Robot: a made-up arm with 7 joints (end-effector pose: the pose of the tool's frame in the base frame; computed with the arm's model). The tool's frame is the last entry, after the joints. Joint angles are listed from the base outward.
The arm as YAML. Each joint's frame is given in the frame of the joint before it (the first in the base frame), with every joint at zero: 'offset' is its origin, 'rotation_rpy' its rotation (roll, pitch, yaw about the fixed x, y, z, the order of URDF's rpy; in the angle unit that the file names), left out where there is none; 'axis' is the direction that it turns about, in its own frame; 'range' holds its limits. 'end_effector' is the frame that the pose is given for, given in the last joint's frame.
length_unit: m
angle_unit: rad
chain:
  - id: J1
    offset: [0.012, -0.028, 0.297]
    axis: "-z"
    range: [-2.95, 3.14]
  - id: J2
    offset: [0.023, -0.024, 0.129]
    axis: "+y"
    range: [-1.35, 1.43]
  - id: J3
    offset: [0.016, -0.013, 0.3]
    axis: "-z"
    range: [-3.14, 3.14]
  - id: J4
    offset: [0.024, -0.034, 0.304]
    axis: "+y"
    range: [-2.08, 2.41]
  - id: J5
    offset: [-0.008, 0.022, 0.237]
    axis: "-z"
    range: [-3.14, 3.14]
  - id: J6
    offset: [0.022, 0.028, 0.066]
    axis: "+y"
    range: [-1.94, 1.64]
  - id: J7
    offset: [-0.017, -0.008, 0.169]
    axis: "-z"
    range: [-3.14, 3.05]
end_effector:
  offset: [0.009, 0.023, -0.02]
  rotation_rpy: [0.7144, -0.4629, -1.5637]
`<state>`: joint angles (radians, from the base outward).
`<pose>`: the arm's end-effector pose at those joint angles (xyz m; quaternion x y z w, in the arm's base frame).
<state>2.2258 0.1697 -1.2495 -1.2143 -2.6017 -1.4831 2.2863</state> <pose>-0.3164 0.0050 1.2197 0.3701 -0.2972 -0.7324 0.4881</pose>
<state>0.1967 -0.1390 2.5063 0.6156 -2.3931 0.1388 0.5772</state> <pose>-0.3041 -0.1375 1.4012 0.2086 -0.3708 -0.8567 0.2915</pose>
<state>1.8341 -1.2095 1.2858 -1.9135 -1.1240 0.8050 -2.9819</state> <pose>0.4794 0.3093 0.5908 -0.3586 0.0514 -0.7152 0.5978</pose>
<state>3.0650 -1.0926 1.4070 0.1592 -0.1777 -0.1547 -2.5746</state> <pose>0.9070 0.1287 0.9190 -0.6860 -0.3093 -0.6349 0.1753</pose>
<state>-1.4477 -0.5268 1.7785 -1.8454 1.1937 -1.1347 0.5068</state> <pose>-0.2535 -0.0573 0.9422 -0.2473 0.2798 0.3778 0.8472</pose>
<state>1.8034 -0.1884 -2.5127 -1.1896 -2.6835 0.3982 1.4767</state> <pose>-0.3272 -0.1874 1.1608 0.4397 -0.6925 0.3361 0.4627</pose>
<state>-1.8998 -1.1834 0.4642 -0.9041 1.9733 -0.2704 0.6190</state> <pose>0.2211 -0.9224 0.5202 0.0009 0.4987 -0.8587 0.1179</pose>
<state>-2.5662 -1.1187 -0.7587 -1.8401 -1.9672 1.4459 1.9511</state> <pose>0.4918 -0.2023 0.3732 -0.6894 -0.3089 0.6543 0.0352</pose>
